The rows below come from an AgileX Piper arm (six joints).
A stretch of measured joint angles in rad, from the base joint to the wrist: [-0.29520 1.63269 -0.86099 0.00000 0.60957 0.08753]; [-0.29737 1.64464 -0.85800 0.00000 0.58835 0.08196]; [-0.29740 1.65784 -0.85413 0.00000 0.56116 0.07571]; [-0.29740 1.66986 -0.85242 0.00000 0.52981 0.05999]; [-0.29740 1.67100 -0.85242 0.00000 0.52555 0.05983]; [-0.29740 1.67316 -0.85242 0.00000 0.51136 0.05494]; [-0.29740 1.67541 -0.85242 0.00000 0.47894 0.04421]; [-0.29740 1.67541 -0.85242 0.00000 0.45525 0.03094]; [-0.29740 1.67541 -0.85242 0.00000 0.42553 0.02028]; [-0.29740 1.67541 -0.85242 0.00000 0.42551 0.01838]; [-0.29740 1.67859 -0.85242 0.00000 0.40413 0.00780]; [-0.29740 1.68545 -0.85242 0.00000 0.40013 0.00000]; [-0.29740 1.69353 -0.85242 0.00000 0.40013 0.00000]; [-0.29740 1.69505 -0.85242 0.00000 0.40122 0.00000]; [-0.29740 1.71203 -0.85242 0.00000 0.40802 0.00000]
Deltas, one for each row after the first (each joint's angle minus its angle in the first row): [-0.00217 0.01195 0.00299 0.00000 -0.02122 -0.00557]; [-0.00220 0.02515 0.00686 0.00000 -0.04841 -0.01182]; [-0.00220 0.03717 0.00857 0.00000 -0.07976 -0.02754]; [-0.00220 0.03831 0.00857 0.00000 -0.08402 -0.02770]; [-0.00220 0.04047 0.00857 0.00000 -0.09821 -0.03259]; [-0.00220 0.04272 0.00857 0.00000 -0.13063 -0.04332]; [-0.00220 0.04272 0.00857 0.00000 -0.15432 -0.05659]; [-0.00220 0.04272 0.00857 0.00000 -0.18404 -0.06725]; [-0.00220 0.04272 0.00857 0.00000 -0.18406 -0.06915]; [-0.00220 0.04590 0.00857 0.00000 -0.20544 -0.07973]; [-0.00220 0.05276 0.00857 0.00000 -0.20944 -0.08753]; [-0.00220 0.06084 0.00857 0.00000 -0.20944 -0.08753]; [-0.00220 0.06236 0.00857 0.00000 -0.20835 -0.08753]; [-0.00220 0.07934 0.00857 0.00000 -0.20155 -0.08753]
